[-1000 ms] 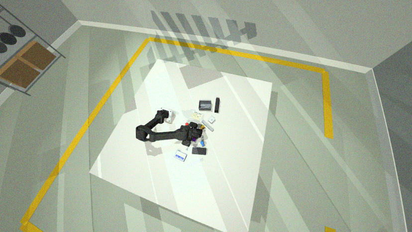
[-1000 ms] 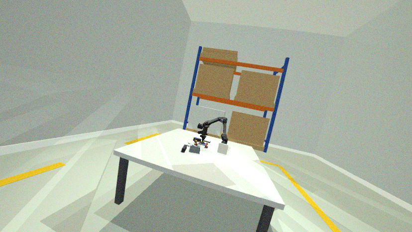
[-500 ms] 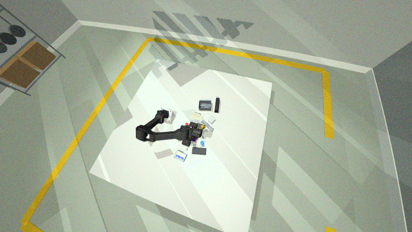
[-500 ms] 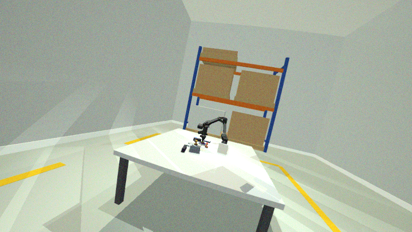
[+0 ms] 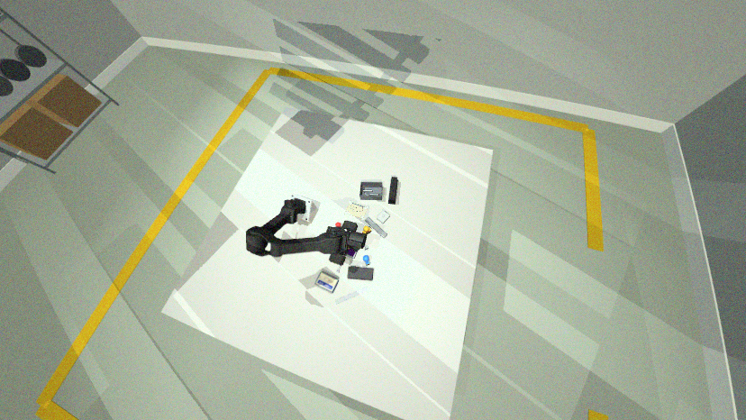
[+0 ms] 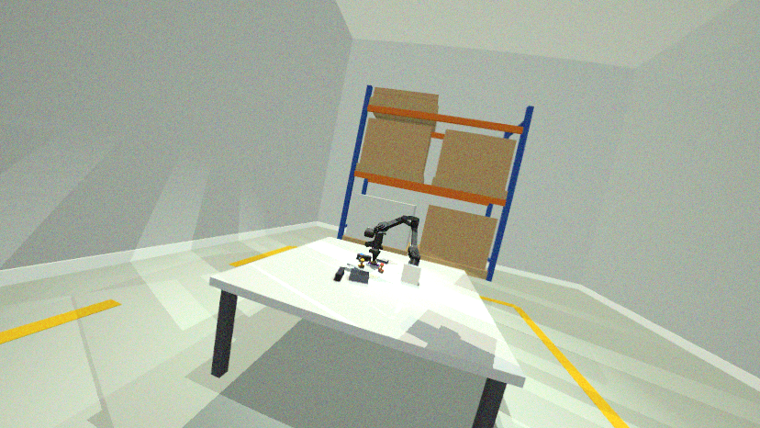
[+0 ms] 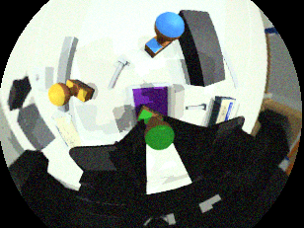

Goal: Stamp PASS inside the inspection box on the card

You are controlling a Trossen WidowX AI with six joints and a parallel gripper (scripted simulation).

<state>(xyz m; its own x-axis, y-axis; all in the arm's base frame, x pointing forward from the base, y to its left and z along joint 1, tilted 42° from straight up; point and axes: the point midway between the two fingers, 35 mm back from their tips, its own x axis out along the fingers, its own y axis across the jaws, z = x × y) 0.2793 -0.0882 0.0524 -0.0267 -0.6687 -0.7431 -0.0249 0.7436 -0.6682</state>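
Right now my gripper tip is 3 cm above the purple ink pad. Round my gripper tip: green-knobbed stamp right at my gripper tip; then red-knobbed stamp 8 cm behind, 8 cm to the left, 2 cm below; then blue-knobbed stamp 10 cm ahead, 2 cm to the right, 2 cm below.
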